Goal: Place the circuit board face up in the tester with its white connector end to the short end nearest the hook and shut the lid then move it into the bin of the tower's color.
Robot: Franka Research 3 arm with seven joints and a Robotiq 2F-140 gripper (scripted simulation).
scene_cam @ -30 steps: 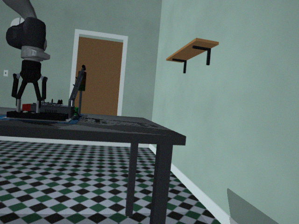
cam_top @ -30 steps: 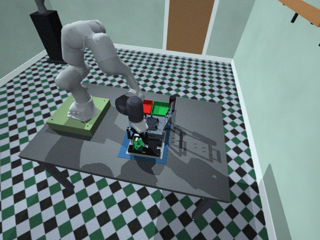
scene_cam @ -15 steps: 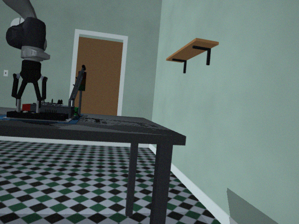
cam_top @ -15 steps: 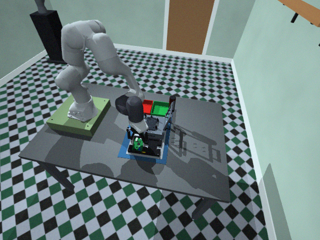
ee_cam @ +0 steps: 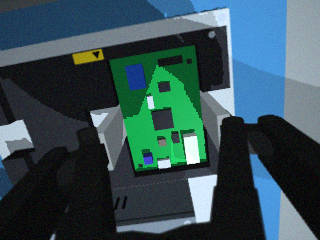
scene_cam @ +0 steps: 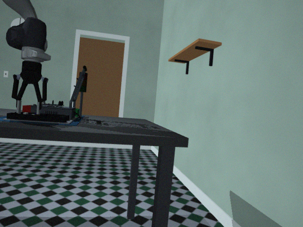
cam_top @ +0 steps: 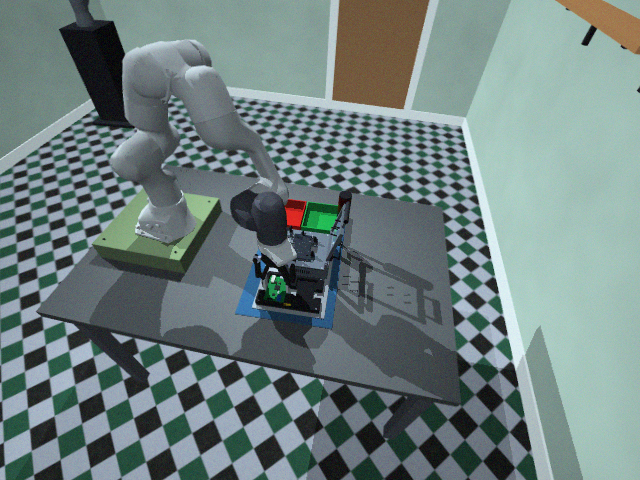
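Now: the tester plate 170 mm to the left of my hand, 70 mm ahead of it and 30 mm above it. Round my hand: tester lid 190 mm ahead, 160 mm to the left, 140 mm above; then black latch hook 230 mm to the left, 50 mm above, 10 mm ahead; then green circuit board 20 mm below.
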